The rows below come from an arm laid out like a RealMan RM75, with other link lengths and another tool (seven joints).
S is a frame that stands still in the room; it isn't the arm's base.
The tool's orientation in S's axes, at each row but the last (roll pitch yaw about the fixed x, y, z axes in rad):
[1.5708 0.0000 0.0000]
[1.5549 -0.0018 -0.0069]
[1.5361 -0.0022 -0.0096]
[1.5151 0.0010 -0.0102]
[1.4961 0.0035 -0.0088]
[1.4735 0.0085 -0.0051]
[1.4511 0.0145 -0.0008]
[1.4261 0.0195 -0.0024]
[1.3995 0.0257 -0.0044]
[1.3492 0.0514 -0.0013]
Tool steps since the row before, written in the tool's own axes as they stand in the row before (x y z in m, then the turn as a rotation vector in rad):
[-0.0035 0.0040 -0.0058 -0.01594 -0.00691 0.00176]
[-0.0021 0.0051 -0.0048 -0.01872 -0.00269 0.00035]
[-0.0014 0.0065 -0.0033 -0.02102 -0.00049 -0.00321]
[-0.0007 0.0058 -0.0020 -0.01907 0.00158 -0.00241]
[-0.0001 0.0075 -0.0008 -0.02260 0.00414 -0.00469]
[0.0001 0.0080 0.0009 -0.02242 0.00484 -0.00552]
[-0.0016 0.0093 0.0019 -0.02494 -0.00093 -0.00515]
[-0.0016 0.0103 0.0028 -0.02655 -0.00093 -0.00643]
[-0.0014 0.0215 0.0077 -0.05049 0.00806 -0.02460]
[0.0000 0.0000 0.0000 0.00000 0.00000 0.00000]
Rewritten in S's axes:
[-0.0035 0.0058 0.0040 -0.01594 -0.00176 -0.00691]
[-0.0021 0.0049 0.0050 -0.01872 -0.00026 -0.00272]
[-0.0014 0.0035 0.0064 -0.02099 0.00339 -0.00065]
[-0.0007 0.0023 0.0057 -0.01904 0.00269 0.00146]
[-0.0001 0.0014 0.0074 -0.02254 0.00518 0.00386]
[0.0002 -0.0001 0.0080 -0.02235 0.00608 0.00447]
[-0.0015 -0.0008 0.0095 -0.02496 0.00502 -0.00118]
[-0.0014 -0.0013 0.0106 -0.02657 0.00629 -0.00133]
[-0.0008 -0.0039 0.0225 -0.05026 0.02584 0.00504]
[0.0000 0.0000 0.0000 0.00000 0.00000 0.00000]

